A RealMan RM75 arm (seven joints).
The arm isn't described. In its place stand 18 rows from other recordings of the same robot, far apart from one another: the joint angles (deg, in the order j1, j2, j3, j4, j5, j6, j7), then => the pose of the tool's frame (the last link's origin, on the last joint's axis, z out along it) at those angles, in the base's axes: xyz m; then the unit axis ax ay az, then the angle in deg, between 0 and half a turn.
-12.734 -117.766 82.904 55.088 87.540 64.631 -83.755 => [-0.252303 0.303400 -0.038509 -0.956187 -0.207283 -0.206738 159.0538]
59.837 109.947 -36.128 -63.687 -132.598 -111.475 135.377 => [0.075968 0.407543 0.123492 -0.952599 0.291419 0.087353 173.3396]
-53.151 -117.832 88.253 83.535 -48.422 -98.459 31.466 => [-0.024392 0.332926 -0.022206 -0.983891 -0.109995 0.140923 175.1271]
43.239 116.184 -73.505 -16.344 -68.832 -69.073 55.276 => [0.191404 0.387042 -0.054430 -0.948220 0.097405 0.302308 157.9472]
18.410 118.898 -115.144 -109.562 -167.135 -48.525 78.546 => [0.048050 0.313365 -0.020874 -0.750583 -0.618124 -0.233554 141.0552]
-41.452 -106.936 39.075 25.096 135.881 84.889 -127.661 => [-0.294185 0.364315 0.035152 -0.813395 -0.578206 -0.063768 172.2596]
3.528 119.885 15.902 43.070 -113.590 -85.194 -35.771 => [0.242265 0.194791 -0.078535 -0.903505 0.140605 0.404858 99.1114]
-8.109 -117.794 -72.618 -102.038 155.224 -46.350 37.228 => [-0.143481 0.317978 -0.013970 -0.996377 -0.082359 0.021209 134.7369]
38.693 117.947 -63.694 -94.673 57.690 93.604 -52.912 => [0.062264 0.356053 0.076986 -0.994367 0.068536 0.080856 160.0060]
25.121 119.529 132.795 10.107 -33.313 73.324 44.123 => [0.332688 0.340558 0.047138 -0.366145 -0.678875 -0.636448 122.0070]
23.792 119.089 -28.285 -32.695 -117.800 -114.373 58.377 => [0.272755 0.247377 0.013298 -0.925534 0.090670 0.367649 172.8937]
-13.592 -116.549 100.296 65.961 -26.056 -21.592 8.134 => [-0.282213 0.362238 -0.023571 -0.893525 -0.446935 -0.043161 124.3098]
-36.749 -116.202 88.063 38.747 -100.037 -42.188 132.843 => [-0.194580 0.412943 -0.055916 -0.989094 0.126354 -0.075686 144.0312]
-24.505 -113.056 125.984 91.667 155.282 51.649 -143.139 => [-0.126080 0.295726 -0.095043 -0.986305 0.091270 0.137377 153.9340]
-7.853 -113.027 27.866 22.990 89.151 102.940 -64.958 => [-0.359354 0.208454 0.074350 -0.831432 -0.300894 -0.467102 141.8570]
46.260 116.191 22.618 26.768 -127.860 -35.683 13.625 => [0.180935 0.385127 -0.128303 -0.949315 0.195331 0.246264 139.8885]
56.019 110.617 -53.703 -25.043 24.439 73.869 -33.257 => [0.247688 0.416167 0.004077 -0.826895 0.538039 -0.163584 160.8515]
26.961 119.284 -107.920 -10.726 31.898 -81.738 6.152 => [0.286947 0.344685 0.034493 -0.826856 0.150595 0.541877 96.5806]
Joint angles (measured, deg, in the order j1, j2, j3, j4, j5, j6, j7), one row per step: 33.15, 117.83, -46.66, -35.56, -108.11, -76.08, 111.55; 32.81, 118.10, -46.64, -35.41, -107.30, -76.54, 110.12; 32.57, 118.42, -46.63, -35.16, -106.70, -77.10, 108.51; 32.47, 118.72, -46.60, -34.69, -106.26, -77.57, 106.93; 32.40, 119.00, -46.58, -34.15, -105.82, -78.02, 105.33; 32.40, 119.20, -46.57, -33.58, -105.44, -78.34, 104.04; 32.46, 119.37, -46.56, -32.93, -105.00, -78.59, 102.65; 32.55, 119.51, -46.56, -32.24, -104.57, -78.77, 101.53; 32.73, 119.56, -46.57, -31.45, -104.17, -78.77, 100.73; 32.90, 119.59, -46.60, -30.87, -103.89, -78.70, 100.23
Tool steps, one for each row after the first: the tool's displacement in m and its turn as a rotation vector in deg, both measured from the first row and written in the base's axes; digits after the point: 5 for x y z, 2 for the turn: -0.00062, -0.00241, -0.00152, 0.34, 0.54, 0.96; -0.00170, -0.00513, -0.00400, 0.49, 0.96, 2.16; -0.00278, -0.00764, -0.00712, 0.52, 1.30, 3.28; -0.00387, -0.01011, -0.01029, 0.56, 1.64, 4.40; -0.00477, -0.01199, -0.01302, 0.57, 1.95, 5.24; -0.00580, -0.01352, -0.01567, 0.68, 2.24, 6.12; -0.00672, -0.01484, -0.01822, 0.73, 2.60, 6.74; -0.00736, -0.01549, -0.02049, 0.73, 2.93, 7.03; -0.00792, -0.01572, -0.02216, 0.73, 3.15, 7.18
